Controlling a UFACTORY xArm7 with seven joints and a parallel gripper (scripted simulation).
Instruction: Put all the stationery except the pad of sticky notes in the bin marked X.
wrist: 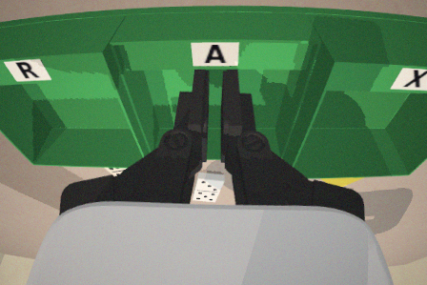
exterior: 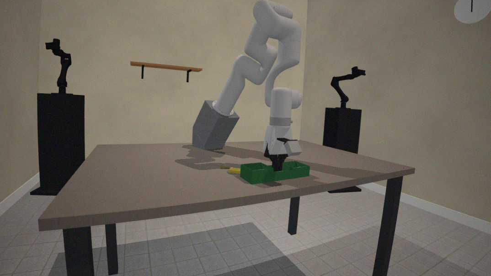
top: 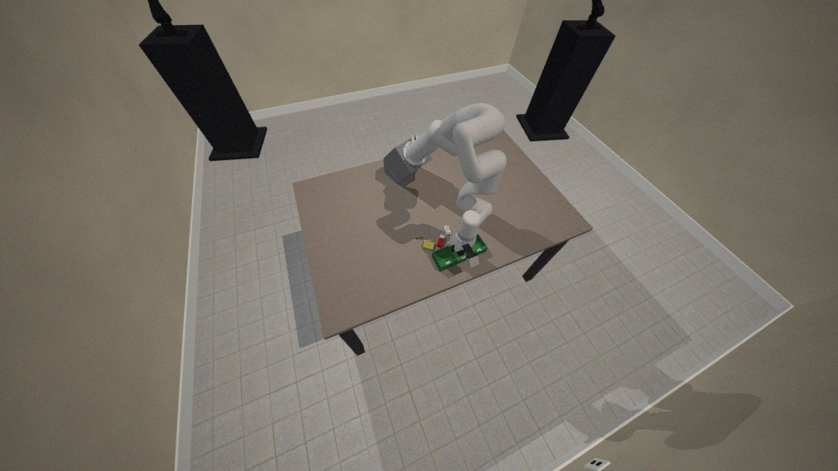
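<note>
Right now my hand is 1 cm above the green bin row. The rest, counted from my hand: grey pencil sharpener: 18 cm behind, 6 cm to the left, 3 cm below; yellow sticky-note pad: 14 cm to the right, 6 cm behind, 3 cm below; red eraser: 9 cm behind, 7 cm to the right, 3 cm below.
</note>
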